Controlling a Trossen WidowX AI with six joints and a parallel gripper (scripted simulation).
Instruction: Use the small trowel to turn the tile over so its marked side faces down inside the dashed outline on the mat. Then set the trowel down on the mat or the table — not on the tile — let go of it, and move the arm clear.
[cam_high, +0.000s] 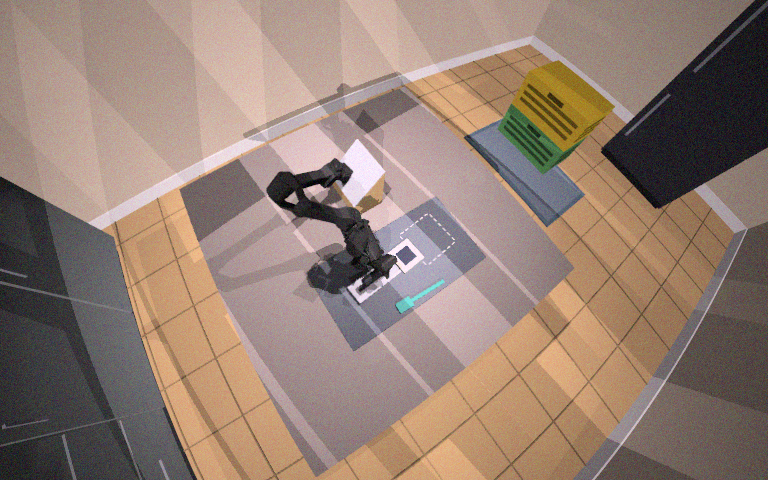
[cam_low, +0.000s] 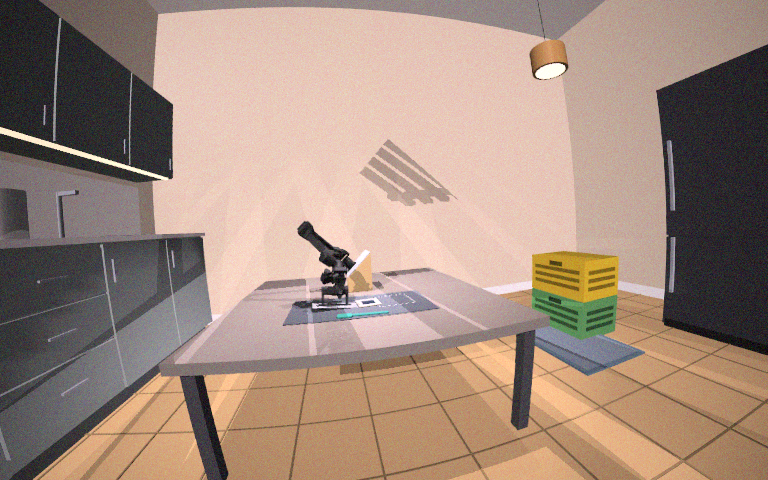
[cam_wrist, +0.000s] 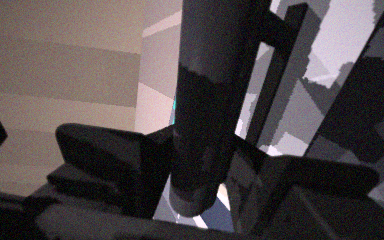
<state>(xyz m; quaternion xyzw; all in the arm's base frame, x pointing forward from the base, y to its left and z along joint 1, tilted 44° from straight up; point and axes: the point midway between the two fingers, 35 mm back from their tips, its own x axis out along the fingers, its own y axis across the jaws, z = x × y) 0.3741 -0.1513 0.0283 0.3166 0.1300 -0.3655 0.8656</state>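
Now: gripper tip 10 mm past the grey mat, 90 mm to the right of it and 80 mm above it. From my gripper tip the other things lie so: tile 20 mm behind, 130 mm to the left, 50 mm below; then teal trowel 130 mm ahead, 50 mm to the left, 50 mm below.
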